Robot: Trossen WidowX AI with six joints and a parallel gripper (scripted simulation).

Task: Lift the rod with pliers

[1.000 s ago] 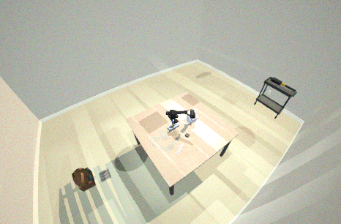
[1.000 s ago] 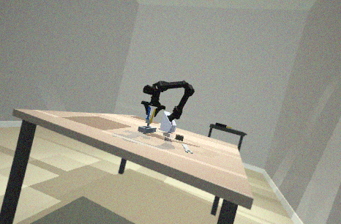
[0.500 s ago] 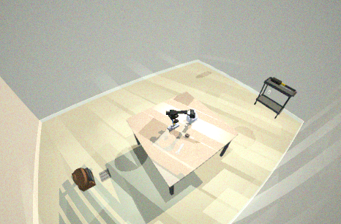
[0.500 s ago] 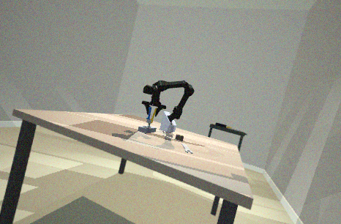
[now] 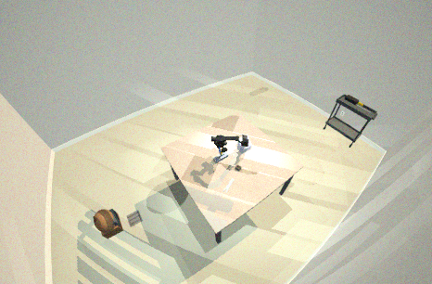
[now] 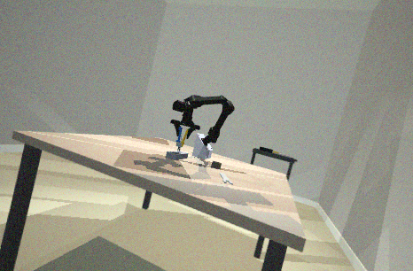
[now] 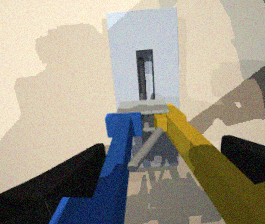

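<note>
My gripper tip is 10 mm to the left of the grey link bar. The rest, counted from my gripper tip: rod 120 mm below, 10 mm to the right; channel block 110 mm below; yellow handle 20 mm to the left, 10 mm above.
</note>
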